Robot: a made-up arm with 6 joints. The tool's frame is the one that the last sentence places. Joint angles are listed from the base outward.
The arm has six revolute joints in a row. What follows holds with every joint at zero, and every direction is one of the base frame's. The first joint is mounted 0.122 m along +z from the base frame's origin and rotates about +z. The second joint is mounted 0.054 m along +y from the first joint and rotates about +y. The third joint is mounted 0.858 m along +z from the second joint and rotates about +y. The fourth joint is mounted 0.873 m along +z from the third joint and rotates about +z. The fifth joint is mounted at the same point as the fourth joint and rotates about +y. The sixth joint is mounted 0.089 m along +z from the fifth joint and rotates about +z. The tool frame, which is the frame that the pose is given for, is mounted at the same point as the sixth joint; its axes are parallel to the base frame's.
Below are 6 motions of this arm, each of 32 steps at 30 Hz.
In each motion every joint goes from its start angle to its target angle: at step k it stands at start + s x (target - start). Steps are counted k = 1, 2, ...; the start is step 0. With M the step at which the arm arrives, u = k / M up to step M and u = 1 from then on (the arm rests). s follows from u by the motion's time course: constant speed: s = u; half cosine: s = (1 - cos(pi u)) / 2; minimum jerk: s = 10 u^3 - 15 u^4 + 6 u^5.
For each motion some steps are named. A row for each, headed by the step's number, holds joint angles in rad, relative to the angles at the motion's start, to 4 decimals.
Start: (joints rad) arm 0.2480 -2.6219 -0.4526 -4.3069 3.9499 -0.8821
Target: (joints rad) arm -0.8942 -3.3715 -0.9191 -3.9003 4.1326 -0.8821
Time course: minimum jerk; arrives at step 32
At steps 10, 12, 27, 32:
10: -0.2056 -0.1349 -0.0840 0.0732 0.0329 0.0000
12: -0.3143 -0.2063 -0.1284 0.1119 0.0503 0.0000
27: -1.1082 -0.7273 -0.4526 0.3945 0.1773 0.0000
32: -1.1422 -0.7496 -0.4665 0.4066 0.1827 0.0000

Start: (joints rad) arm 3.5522 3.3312 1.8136 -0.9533 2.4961 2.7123
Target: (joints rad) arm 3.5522 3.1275 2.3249 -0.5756 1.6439 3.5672
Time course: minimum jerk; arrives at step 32
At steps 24, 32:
24: 0.0000 -0.1826 0.4584 0.3386 -0.7640 0.7664
32: 0.0000 -0.2037 0.5113 0.3777 -0.8522 0.8549

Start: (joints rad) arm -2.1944 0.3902 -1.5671 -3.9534 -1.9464 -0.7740
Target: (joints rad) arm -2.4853 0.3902 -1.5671 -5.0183 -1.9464 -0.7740
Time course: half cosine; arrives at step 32
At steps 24, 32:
24: -0.2483 0.0000 0.0000 -0.9089 0.0000 0.0000
32: -0.2909 0.0000 0.0000 -1.0649 0.0000 0.0000

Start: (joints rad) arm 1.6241 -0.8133 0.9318 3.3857 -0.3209 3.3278
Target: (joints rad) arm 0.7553 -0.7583 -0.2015 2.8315 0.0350 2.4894
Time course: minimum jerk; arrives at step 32
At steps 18, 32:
18: -0.5352 0.0339 -0.6981 -0.3414 0.2192 -0.5164
32: -0.8688 0.0550 -1.1333 -0.5542 0.3559 -0.8384

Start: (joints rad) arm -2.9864 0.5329 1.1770 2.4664 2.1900 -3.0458
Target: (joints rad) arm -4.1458 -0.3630 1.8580 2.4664 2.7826 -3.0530
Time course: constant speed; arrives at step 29
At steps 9, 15, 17, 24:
9: -0.3598 -0.2780 0.2113 0.0000 0.1839 -0.0022
15: -0.5997 -0.4634 0.3522 0.0000 0.3065 -0.0037
17: -0.6796 -0.5252 0.3992 0.0000 0.3474 -0.0042
24: -0.9595 -0.7414 0.5636 0.0000 0.4904 -0.0060

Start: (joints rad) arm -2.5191 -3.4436 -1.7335 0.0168 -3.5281 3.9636
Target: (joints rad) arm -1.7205 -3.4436 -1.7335 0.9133 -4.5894 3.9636
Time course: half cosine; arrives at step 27
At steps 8, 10, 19, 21, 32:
8: 0.1609 0.0000 0.0000 0.1806 -0.2138 0.0000
10: 0.2411 0.0000 0.0000 0.2707 -0.3205 0.0000
19: 0.6377 0.0000 0.0000 0.7159 -0.8475 0.0000
21: 0.7052 0.0000 0.0000 0.7916 -0.9372 0.0000
32: 0.7986 0.0000 0.0000 0.8965 -1.0613 0.0000

